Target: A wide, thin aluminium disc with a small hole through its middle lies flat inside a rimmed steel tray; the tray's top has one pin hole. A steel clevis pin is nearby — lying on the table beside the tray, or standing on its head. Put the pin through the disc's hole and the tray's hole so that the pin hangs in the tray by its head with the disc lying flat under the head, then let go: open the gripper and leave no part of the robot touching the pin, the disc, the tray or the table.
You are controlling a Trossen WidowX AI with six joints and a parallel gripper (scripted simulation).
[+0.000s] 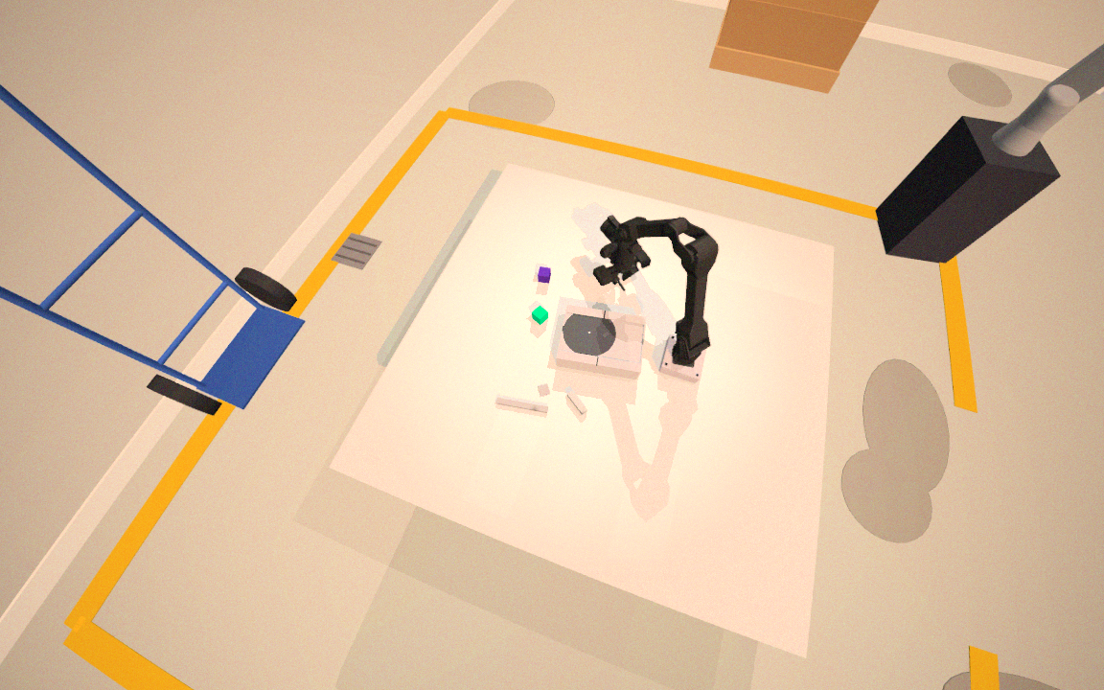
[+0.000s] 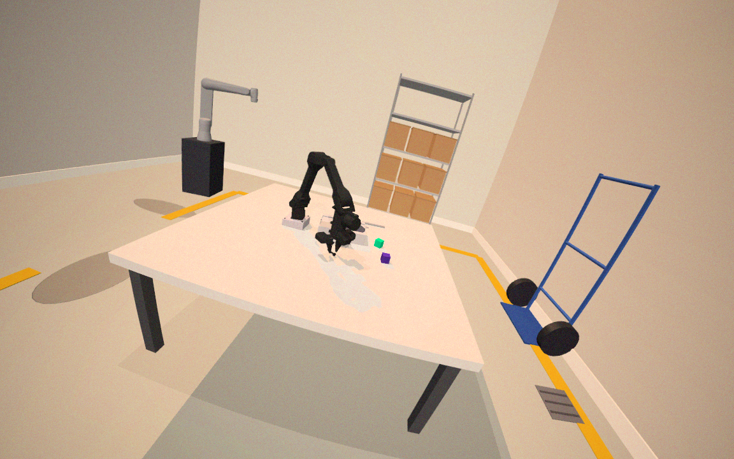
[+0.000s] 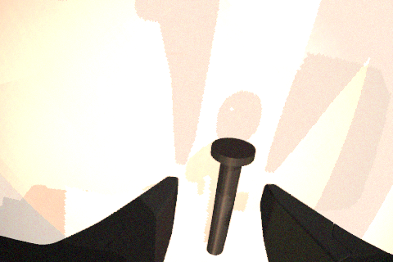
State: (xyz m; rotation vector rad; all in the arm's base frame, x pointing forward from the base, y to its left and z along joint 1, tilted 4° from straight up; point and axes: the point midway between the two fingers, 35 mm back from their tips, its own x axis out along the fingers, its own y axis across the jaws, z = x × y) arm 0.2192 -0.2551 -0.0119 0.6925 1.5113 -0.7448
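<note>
Right now my gripper tip is 230 mm to the right of the aluminium disc, 70 mm short of it and 50 mm below it. Round my gripper tip: pale rimmed tray: 250 mm to the left, 40 mm above, 30 mm ahead; purple cube: 250 mm ahead, 20 mm to the left, 10 mm above; clevis pin: 10 mm to the left, 10 mm behind.
</note>
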